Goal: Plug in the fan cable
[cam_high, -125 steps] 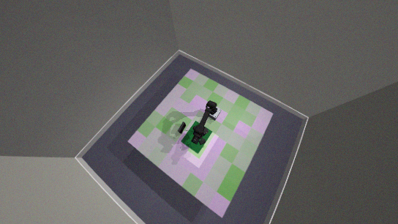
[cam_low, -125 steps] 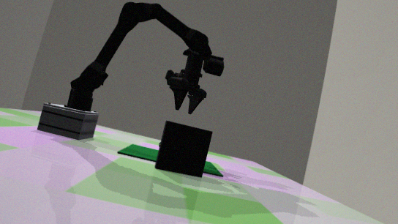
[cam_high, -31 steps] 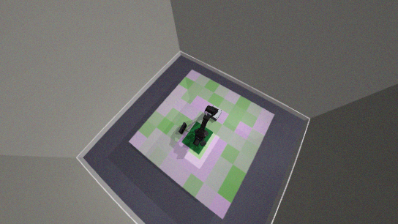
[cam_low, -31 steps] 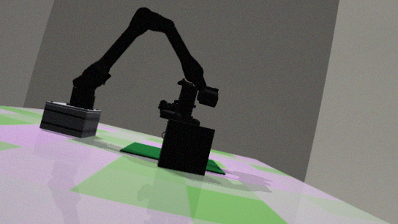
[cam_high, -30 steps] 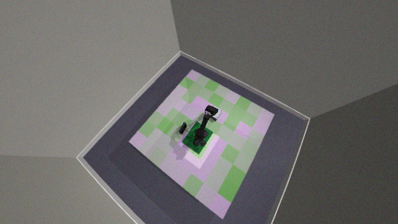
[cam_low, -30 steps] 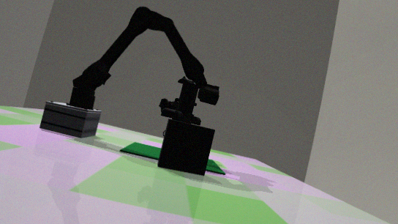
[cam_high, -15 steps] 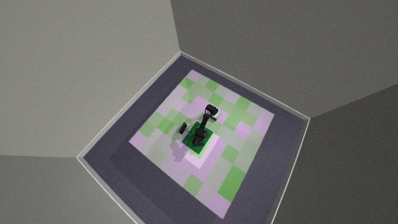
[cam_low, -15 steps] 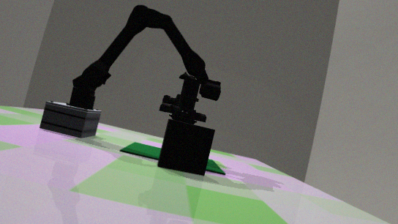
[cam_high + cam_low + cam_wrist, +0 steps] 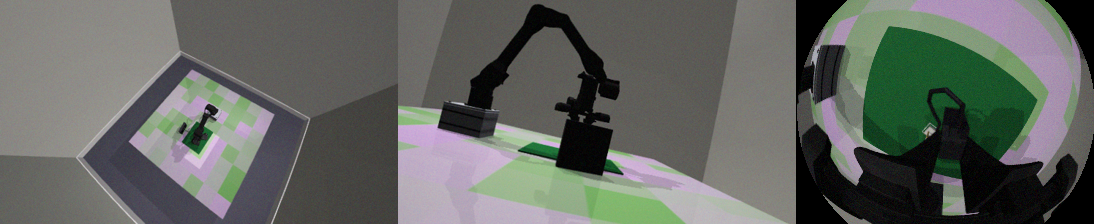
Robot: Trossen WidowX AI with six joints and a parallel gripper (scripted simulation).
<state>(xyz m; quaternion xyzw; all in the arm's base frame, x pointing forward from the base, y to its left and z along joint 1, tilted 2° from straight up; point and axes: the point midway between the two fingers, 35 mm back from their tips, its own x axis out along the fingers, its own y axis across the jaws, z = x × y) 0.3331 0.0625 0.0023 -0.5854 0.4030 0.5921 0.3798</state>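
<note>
My gripper tip is now 80 mm above the green board and 20 mm to the left of it. Also, from my gripper tip: black fan (200 mm to the right, 40 mm ahead, 10 mm below); fan plug (10 mm to the left, 10 mm above).
</note>
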